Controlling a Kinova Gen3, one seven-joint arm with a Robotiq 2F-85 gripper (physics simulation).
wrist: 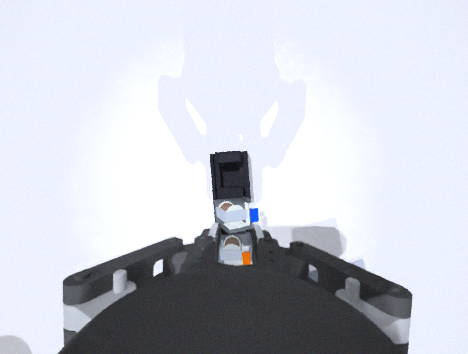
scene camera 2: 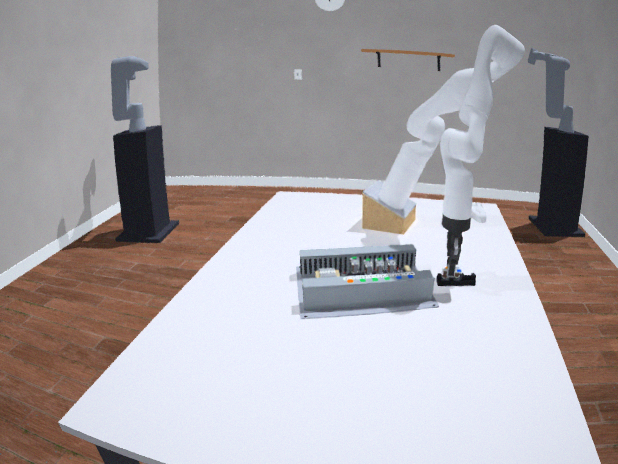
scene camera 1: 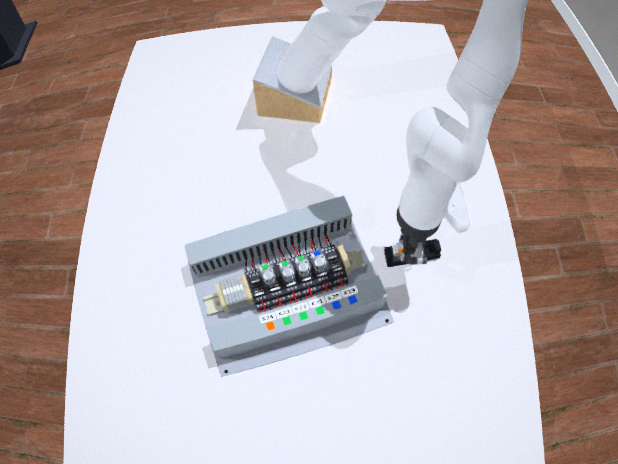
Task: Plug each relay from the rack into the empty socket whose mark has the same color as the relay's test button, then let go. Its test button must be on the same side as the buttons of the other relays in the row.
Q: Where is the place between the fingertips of the gripper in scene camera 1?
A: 404,250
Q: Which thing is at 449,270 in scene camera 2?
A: The gripper.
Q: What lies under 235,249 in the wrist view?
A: An orange-button relay.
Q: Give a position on a black relay rack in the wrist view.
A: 229,170
